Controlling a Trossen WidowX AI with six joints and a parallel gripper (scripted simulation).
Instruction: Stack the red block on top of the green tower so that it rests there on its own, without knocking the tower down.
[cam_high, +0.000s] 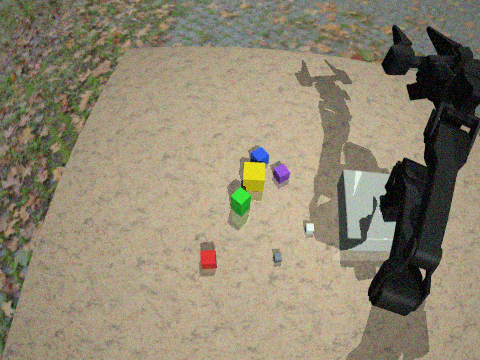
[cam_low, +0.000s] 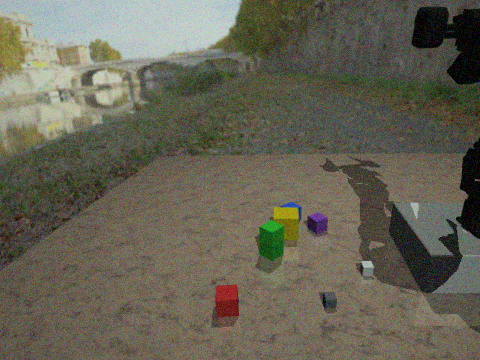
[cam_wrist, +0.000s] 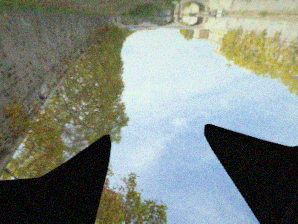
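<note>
Right now my gripper tip is 38 cm short of the red block, 31 cm to the right of it and 38 cm above it. From my gripper tip the other things lie so: blue block (28 cm ahead, 5 cm to the left, 38 cm below); then small white cube (17 cm ahead, 23 cm to the left, 39 cm below); then purple block (23 cm ahead, 9 cm to the left, 38 cm below).
</note>
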